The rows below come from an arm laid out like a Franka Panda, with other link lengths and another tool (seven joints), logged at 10 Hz.
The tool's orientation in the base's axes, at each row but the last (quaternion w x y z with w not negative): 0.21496, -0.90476, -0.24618, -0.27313; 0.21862, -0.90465, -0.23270, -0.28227; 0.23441, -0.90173, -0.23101, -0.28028; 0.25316, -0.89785, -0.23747, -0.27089; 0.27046, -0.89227, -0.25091, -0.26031
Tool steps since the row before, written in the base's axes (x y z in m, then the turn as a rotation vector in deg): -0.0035, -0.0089, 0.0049, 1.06, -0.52, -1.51; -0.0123, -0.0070, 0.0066, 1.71, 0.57, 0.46; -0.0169, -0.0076, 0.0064, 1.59, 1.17, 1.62; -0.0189, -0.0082, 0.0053, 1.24, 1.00, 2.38; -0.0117, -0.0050, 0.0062, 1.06, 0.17, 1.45
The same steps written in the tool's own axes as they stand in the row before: -0.0025, 0.0038, -0.0097, -0.30, 1.39, 1.28; -0.0070, -0.0029, -0.0136, 1.70, 0.36, 0.66; -0.0107, -0.0052, -0.0156, 2.50, -0.52, 0.09; -0.0132, -0.0062, -0.0155, 2.65, -0.84, -0.69; -0.0065, -0.0054, -0.0114, 1.71, -0.01, -0.59
